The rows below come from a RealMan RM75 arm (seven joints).
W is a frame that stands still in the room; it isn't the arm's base.
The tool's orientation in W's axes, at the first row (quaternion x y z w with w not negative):
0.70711, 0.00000, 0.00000, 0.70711
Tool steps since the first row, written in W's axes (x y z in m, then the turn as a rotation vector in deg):
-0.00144, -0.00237, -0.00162, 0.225, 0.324, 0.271
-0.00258, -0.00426, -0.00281, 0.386, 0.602, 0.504
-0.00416, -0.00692, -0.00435, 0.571, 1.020, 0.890
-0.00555, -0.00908, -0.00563, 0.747, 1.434, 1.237
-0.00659, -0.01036, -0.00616, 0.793, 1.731, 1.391
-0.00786, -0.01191, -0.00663, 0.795, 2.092, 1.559
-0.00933, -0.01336, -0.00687, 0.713, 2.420, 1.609
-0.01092, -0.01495, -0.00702, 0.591, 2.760, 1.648
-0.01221, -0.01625, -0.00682, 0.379, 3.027, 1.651
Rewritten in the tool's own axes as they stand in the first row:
-0.00144, -0.00162, 0.00237, 0.225, 0.271, -0.324
-0.00258, -0.00281, 0.00426, 0.386, 0.504, -0.602
-0.00416, -0.00435, 0.00692, 0.571, 0.890, -1.020
-0.00555, -0.00563, 0.00908, 0.747, 1.237, -1.434
-0.00659, -0.00616, 0.01036, 0.793, 1.391, -1.731
-0.00786, -0.00663, 0.01191, 0.795, 1.559, -2.092
-0.00933, -0.00687, 0.01336, 0.713, 1.609, -2.420
-0.01092, -0.00702, 0.01495, 0.591, 1.648, -2.760
-0.01221, -0.00682, 0.01625, 0.379, 1.651, -3.027

